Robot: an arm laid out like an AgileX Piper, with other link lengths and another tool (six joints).
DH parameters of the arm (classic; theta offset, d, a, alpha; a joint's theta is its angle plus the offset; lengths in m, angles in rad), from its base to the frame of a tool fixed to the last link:
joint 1: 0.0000 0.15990 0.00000 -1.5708
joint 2: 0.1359 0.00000 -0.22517 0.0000
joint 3: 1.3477 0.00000 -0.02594 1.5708
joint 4: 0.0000 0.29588 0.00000 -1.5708
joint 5: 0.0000 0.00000 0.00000 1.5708
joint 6: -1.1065 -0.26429 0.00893 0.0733
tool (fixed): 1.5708 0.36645 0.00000 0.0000
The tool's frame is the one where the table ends.
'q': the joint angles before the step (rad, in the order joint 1, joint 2, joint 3, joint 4, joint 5, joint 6). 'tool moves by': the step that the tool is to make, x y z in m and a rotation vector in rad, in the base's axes. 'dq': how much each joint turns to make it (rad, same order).
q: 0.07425, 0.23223, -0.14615, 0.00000, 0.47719, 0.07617
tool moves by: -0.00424, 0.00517, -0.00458, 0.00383, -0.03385, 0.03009
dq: 0.03047, -0.06468, 0.04499, 0.00002, -0.01437, 0.00086
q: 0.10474, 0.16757, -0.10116, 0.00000, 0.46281, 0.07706
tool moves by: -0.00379, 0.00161, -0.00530, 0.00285, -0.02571, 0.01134
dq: 0.01136, -0.06292, 0.04337, -0.00004, -0.00632, 0.00004
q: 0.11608, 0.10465, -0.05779, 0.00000, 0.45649, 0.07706
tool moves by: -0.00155, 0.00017, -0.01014, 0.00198, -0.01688, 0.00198
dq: 0.00203, -0.04513, 0.05165, -0.00010, -0.02352, 0.00011
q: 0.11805, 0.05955, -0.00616, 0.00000, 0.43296, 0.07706
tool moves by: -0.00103, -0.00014, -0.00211, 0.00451, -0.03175, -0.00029
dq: -0.00005, -0.03496, 0.02673, 0.00014, -0.02384, 0.00064
